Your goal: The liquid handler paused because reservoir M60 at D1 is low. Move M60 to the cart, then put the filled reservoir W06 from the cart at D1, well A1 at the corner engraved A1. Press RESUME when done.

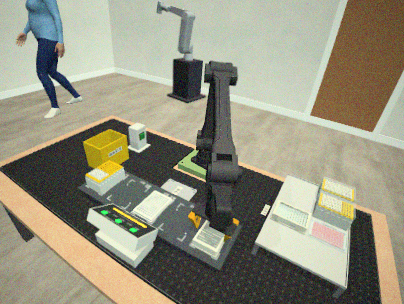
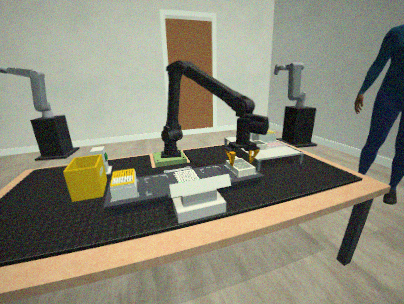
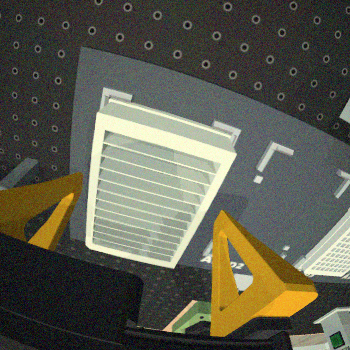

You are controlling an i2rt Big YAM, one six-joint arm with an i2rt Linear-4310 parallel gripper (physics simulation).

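Pixels of known places: gripper, fingertip midpoint: (image 1: 210, 233) (image 2: 241, 164) (image 3: 151, 199); arm's base, origin of the base link: (image 1: 204, 162) (image 2: 171, 155).
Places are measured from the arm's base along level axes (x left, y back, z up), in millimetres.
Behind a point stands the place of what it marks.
Reservoir M60 (image 1: 209, 241) @(x 325, y -391, z 57 mm) (image 2: 243, 168) @(x 313, y -402, z 60 mm) (image 3: 150, 200) @(x 313, y -366, z 61 mm), a pale ribbed tray, sits between corner brackets at the end of the dark deck (image 1: 172, 230) @(x 197, y -426, z 32 mm) (image 3: 285, 125) @(x 248, y -452, z 32 mm) nearest the cart. My gripper (image 1: 213, 226) @(x 314, y -372, z 66 mm) (image 2: 242, 160) @(x 314, y -372, z 66 mm) (image 3: 151, 199) @(x 314, y -372, z 66 mm) is open and empty, its orange fingers on either side of M60 and slightly above it. An engraved A1 (image 3: 206, 259) @(x 215, y -291, z 32 mm) shows beside M60, partly behind a finger. Another ribbed reservoir, apparently W06 (image 1: 291, 216) @(x 491, y -118, z 67 mm), lies on the white cart (image 1: 300, 247) @(x 562, y -205, z 44 mm) (image 2: 282, 153) @(x 603, y -231, z 44 mm); its label is unreadable. The control panel (image 1: 120, 220) @(x 95, y -549, z 106 mm) (image 2: 200, 186) @(x 98, y -591, z 104 mm) has green buttons and a yellow bar.
The cart also holds a pink plate (image 1: 327, 235) @(x 622, y -104, z 56 mm) and yellow-topped racks (image 1: 336, 206) @(x 610, y -7, z 114 mm) (image 1: 338, 188) @(x 596, y 112, z 115 mm). A white well plate (image 1: 153, 206) @(x 78, y -406, z 46 mm) (image 2: 185, 175) @(x 63, y -383, z 44 mm) and tip rack (image 1: 105, 177) @(x -133, y -463, z 94 mm) (image 2: 123, 184) @(x -161, y -501, z 90 mm) stand on the deck. A yellow bin (image 1: 106, 149) @(x -293, y -360, z 104 mm) (image 2: 85, 177) @(x -332, y -400, z 82 mm) and white device (image 1: 138, 136) @(x -336, y -150, z 74 mm) stand behind.
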